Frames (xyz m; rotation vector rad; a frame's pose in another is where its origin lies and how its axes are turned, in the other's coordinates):
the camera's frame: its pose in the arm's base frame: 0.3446 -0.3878 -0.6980 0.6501 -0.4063 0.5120
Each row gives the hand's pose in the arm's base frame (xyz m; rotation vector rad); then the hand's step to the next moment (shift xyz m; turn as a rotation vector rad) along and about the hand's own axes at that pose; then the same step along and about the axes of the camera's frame.
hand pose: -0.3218 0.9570 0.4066 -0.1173 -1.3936 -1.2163
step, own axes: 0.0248 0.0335 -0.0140 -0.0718 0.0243 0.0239
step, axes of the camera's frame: 0.0352 -0.0046 0.0259 0.0203 0.0185 -0.0746
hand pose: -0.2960 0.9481 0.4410 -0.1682 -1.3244 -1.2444
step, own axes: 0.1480 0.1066 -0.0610 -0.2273 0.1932 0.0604
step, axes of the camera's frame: 0.1151 -0.0335 0.1504 0.1815 0.0554 -0.2379
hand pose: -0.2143 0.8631 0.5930 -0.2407 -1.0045 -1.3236
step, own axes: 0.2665 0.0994 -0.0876 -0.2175 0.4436 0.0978
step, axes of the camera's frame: 0.1071 -0.1218 0.2495 0.4347 0.0606 -0.2470
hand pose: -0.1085 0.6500 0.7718 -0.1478 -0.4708 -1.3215
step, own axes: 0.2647 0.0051 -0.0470 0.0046 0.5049 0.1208
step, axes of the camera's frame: 0.0024 -0.1754 0.2038 0.5129 -0.0529 -0.0609
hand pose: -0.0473 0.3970 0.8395 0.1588 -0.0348 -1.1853
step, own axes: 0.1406 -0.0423 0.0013 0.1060 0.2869 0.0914
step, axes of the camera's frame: -0.0418 -0.1130 0.0840 0.2978 -0.1097 0.0349
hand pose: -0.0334 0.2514 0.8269 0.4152 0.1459 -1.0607
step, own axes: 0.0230 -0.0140 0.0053 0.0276 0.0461 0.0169
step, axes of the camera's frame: -0.0127 -0.0202 0.0135 0.0481 -0.0275 0.0100
